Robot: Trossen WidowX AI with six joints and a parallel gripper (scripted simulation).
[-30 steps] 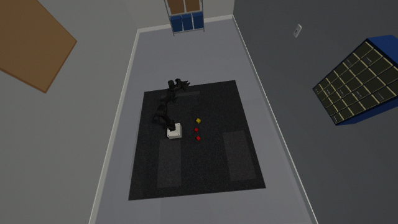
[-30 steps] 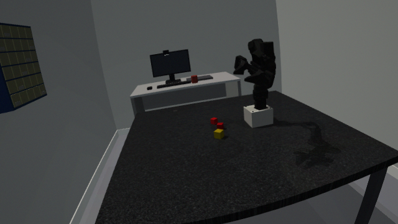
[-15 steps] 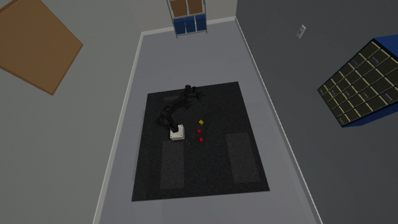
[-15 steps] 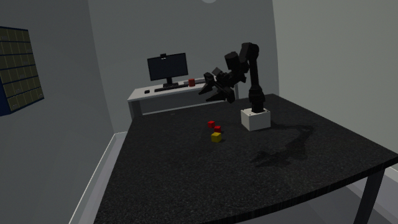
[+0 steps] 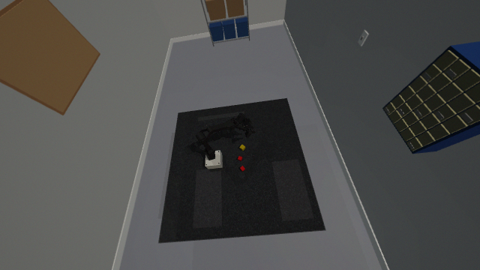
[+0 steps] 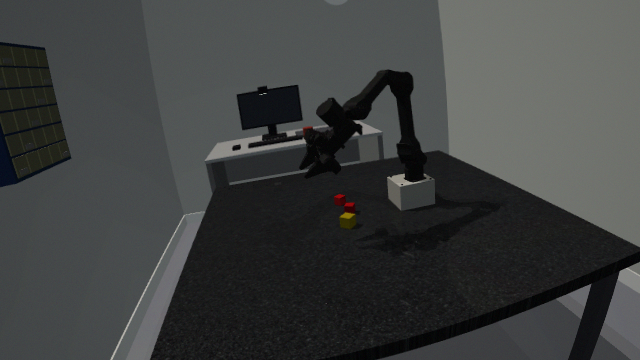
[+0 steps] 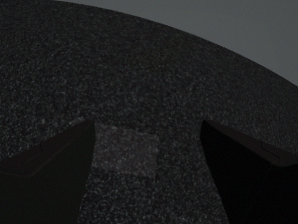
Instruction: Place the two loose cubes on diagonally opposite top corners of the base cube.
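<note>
The red cube is 240 mm to the right of my gripper tip, 210 mm below it and 190 mm behind it. From my gripper tip the other things lie so: yellow base cube 210 mm below, 140 mm behind, 40 mm to the right.
</note>
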